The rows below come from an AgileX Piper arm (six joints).
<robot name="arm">
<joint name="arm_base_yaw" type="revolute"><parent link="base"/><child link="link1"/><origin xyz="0 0 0.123"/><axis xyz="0 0 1"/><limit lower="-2.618" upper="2.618"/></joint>
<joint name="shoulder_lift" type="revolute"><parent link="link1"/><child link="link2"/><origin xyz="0 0 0" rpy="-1.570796 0 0"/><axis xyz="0 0 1"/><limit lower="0" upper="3.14"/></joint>
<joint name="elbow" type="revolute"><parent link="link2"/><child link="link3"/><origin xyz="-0.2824 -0.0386 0"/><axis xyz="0 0 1"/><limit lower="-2.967" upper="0"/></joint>
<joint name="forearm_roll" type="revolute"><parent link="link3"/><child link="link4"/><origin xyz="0.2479 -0.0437 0" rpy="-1.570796 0 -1.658"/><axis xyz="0 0 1"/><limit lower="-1.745" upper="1.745"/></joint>
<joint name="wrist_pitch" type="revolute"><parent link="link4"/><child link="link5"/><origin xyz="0 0 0" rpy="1.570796 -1.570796 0"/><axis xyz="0 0 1"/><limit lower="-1.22" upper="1.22"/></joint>
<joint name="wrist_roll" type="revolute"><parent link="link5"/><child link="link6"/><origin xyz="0.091 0 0" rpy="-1.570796 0 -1.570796"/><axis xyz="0 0 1"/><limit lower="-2.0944" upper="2.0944"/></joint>
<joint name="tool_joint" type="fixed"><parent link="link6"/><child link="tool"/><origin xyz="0 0 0" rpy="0 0 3.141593"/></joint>
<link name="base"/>
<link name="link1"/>
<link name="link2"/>
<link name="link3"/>
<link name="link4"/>
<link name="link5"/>
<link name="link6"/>
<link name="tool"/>
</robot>
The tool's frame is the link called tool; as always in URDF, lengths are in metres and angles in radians.
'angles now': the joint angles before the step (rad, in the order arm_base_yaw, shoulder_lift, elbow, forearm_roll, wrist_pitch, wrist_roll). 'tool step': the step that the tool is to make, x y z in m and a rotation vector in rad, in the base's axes. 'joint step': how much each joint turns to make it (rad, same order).
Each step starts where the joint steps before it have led.
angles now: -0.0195, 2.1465, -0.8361, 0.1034, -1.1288, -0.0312
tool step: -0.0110, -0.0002, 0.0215, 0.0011, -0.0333, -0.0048
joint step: 0.0000, -0.0839, 0.0506, 0.0052, 0.0001, -0.0001
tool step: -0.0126, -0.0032, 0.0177, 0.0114, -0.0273, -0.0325
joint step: -0.0021, -0.0773, 0.0504, 0.0329, -0.0002, -0.0007
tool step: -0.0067, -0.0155, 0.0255, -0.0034, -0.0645, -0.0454
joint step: -0.0439, -0.0805, 0.0138, 0.0018, 0.0019, -0.0016
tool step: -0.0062, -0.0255, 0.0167, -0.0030, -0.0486, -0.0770
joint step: -0.0728, -0.0476, 0.0009, 0.0047, -0.0020, 0.0000
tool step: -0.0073, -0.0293, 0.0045, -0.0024, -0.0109, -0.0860
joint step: -0.0861, -0.0135, 0.0001, 0.0000, 0.0021, -0.0007
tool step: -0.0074, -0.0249, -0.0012, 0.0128, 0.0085, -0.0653
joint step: -0.0770, 0.0002, 0.0000, -0.0112, 0.0133, 0.0144
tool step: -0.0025, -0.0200, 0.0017, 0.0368, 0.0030, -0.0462
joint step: -0.0586, -0.0002, -0.0224, -0.0086, 0.0418, 0.0339
